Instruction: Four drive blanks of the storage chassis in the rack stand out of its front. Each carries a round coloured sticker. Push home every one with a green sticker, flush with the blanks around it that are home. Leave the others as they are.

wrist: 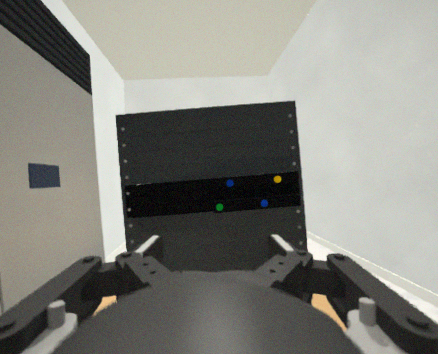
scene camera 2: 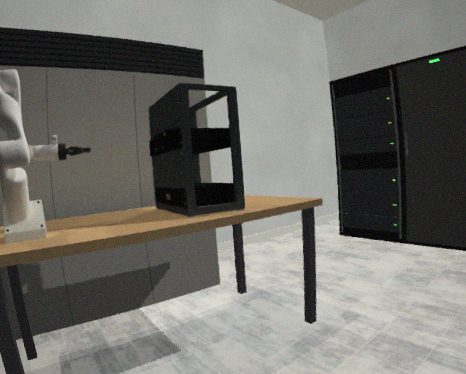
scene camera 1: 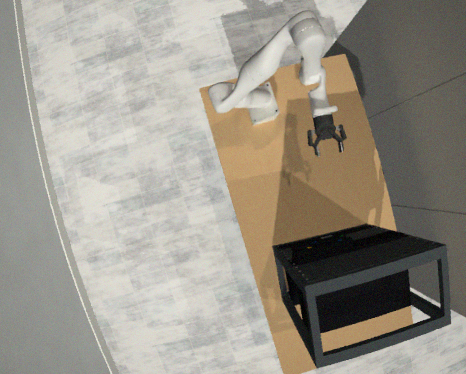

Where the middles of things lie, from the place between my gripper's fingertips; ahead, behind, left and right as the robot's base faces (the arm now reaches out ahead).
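Labels:
There is the rack [scene camera 1: 340, 278], and it is 4 cm below my hand, 1 cm to the right of it and 49 cm ahead of it.

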